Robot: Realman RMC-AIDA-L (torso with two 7-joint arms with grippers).
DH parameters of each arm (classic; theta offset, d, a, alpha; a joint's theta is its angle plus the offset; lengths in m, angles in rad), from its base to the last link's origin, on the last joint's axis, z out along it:
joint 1: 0 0.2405 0 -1.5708
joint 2: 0 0 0 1.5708
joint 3: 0 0.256 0 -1.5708
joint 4: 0 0 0 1.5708
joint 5: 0 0.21 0 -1.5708
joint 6: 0 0 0 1.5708
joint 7: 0 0.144 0 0
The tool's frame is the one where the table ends.
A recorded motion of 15 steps. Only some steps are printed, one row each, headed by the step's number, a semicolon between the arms.
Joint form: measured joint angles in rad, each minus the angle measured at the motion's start. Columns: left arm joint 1, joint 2, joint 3, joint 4, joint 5, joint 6, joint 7; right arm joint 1, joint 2, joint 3, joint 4, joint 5, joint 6, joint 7.
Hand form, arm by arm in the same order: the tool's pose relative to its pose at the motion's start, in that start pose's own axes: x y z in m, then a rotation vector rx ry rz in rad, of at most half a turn. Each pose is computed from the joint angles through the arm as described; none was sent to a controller.
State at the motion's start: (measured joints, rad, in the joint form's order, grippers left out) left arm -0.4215 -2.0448 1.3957 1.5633 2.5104 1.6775 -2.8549; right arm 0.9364 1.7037 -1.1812 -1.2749 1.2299 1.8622 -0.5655
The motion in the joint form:
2: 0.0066 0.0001 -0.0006 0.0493 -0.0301 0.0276 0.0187; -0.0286 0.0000 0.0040 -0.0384 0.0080 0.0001 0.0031
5: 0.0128 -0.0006 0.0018 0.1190 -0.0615 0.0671 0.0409; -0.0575 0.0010 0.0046 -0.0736 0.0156 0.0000 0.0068
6: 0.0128 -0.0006 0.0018 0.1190 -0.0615 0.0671 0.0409; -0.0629 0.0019 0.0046 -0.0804 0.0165 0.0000 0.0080
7: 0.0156 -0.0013 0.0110 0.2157 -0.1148 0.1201 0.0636; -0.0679 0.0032 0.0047 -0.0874 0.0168 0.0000 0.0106
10: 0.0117 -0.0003 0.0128 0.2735 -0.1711 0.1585 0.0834; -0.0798 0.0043 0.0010 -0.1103 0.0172 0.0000 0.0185
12: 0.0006 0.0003 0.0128 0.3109 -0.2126 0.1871 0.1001; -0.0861 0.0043 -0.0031 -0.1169 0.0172 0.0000 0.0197
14: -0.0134 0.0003 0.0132 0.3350 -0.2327 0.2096 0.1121; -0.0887 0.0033 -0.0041 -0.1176 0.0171 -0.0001 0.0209
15: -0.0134 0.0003 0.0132 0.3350 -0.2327 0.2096 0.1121; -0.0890 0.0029 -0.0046 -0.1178 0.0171 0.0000 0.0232
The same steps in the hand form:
2: 0.0012 0.0083 -0.0078 -0.0220 0.0165 0.0454; 0.0055 0.0019 -0.0028 0.0096 -0.0103 -0.0045
5: 0.0023 0.0199 -0.0186 -0.0419 0.0346 0.1117; 0.0116 0.0038 -0.0045 0.0167 -0.0166 -0.0060
6: 0.0023 0.0199 -0.0186 -0.0419 0.0346 0.1117; 0.0127 0.0043 -0.0045 0.0179 -0.0175 -0.0058
7: 0.0037 0.0391 -0.0333 -0.0753 0.0602 0.2118; 0.0137 0.0048 -0.0045 0.0192 -0.0185 -0.0047
10: 0.0041 0.0538 -0.0435 -0.1149 0.0772 0.2901; 0.0157 0.0067 -0.0047 0.0260 -0.0171 -0.0066
12: 0.0052 0.0650 -0.0510 -0.1435 0.0886 0.3556; 0.0175 0.0071 -0.0043 0.0276 -0.0134 -0.0061
14: 0.0065 0.0723 -0.0562 -0.1556 0.0923 0.4051; 0.0184 0.0069 -0.0044 0.0287 -0.0120 -0.0032
15: 0.0065 0.0723 -0.0562 -0.1556 0.0923 0.4051; 0.0185 0.0068 -0.0044 0.0290 -0.0114 -0.0009

